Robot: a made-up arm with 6 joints. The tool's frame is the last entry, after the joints.
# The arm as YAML. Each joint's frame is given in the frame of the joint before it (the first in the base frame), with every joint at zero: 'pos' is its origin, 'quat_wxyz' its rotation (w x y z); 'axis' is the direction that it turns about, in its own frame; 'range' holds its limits. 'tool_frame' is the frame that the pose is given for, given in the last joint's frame.
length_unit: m
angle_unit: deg
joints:
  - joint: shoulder
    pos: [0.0, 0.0, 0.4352]
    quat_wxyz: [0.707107, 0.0, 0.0, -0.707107]
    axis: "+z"
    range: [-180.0, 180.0]
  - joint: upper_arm
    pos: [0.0, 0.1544, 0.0]
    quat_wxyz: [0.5, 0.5, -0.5, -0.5]
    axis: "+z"
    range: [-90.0, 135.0]
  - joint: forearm
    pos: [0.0, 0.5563, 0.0]
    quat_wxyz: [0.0, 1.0, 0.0, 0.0]
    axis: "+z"
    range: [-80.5, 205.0]
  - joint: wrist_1
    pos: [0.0, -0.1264, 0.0]
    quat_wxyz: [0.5, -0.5, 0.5, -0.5]
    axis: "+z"
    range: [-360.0, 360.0]
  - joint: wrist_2
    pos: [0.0, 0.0, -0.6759]
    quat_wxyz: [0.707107, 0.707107, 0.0, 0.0]
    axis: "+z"
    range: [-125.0, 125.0]
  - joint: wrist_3
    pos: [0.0, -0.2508, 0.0]
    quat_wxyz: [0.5, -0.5, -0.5, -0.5]
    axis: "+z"
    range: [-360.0, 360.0]
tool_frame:
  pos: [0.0, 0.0, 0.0]
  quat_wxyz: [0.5, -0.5, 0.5, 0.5]
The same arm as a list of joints. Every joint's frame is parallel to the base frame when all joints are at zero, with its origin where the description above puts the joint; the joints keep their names.
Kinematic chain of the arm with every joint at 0, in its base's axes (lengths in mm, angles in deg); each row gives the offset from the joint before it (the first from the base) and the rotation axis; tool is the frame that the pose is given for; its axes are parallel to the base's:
shoulder: xyz 0 0 435.2 axis +z
upper_arm: xyz 154.4 0 0 axis +y
forearm: xyz 0 0 556.3 axis -y
wrist_1: xyz 0 0 126.4 axis -x
wrist_2: xyz 675.9 0 0 axis -y
wrist_3: xyz 250.8 0 0 axis -x
tool: xyz 0 0 0
Joint limits (deg, base to tool): -180..180 -90..135 -80.5..205 -360..360 -125..125 -360..360

